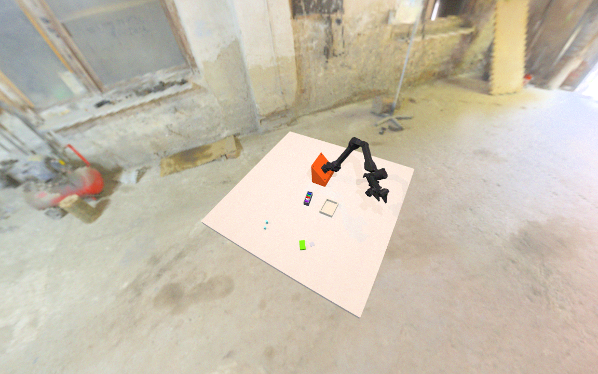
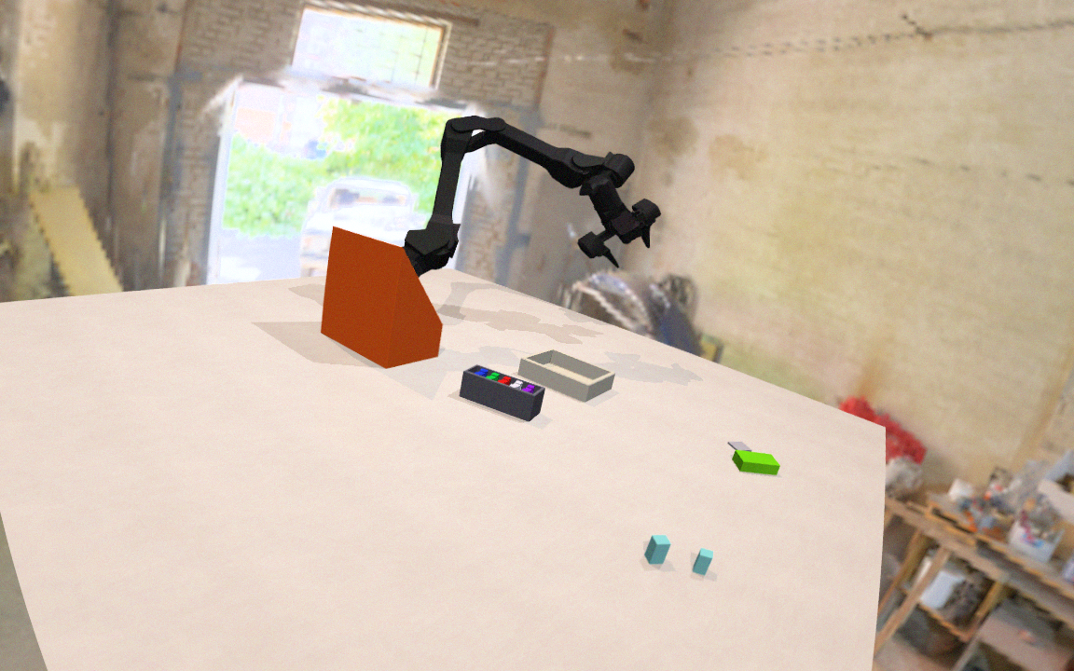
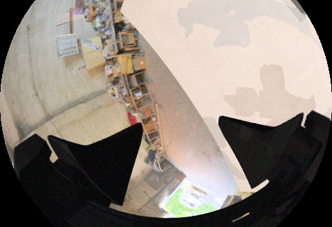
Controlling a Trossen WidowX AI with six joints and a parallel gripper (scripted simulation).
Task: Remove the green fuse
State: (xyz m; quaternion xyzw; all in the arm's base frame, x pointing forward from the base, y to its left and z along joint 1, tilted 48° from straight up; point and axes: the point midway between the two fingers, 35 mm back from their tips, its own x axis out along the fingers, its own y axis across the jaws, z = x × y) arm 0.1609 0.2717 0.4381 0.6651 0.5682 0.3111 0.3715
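My gripper tip is now 10 cm short of the green fuse, 53 cm to the left of it and 17 cm above it. From my gripper tip the other things lie so: flat block 46 cm ahead, 34 cm to the right, 19 cm below; then tray 11 cm ahead, 34 cm to the right, 19 cm below.
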